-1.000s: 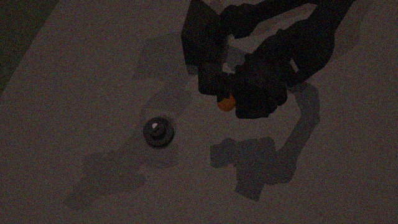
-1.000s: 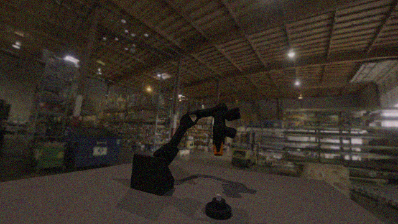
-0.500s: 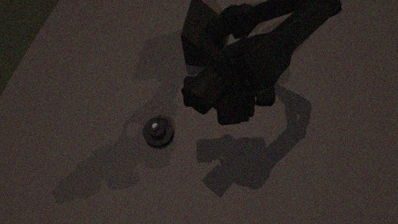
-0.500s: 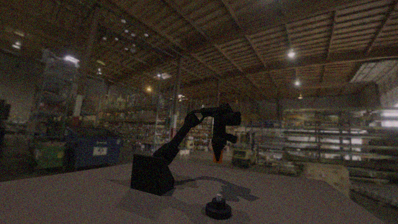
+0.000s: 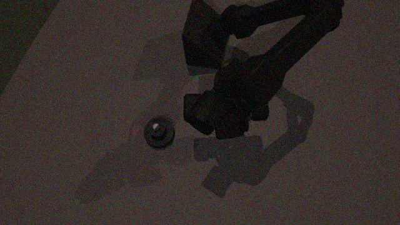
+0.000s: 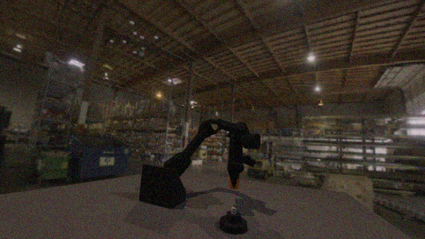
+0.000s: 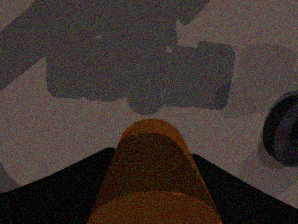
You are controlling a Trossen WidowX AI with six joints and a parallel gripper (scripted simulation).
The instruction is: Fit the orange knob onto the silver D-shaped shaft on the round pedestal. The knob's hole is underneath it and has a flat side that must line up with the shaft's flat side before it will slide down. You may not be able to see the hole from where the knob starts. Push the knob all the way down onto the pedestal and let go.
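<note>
My gripper tip is 70 mm short of the round dark pedestal, 160 mm to the left of it and 50 mm above it. Also, from my gripper tip: orange knob 30 mm above.
</note>
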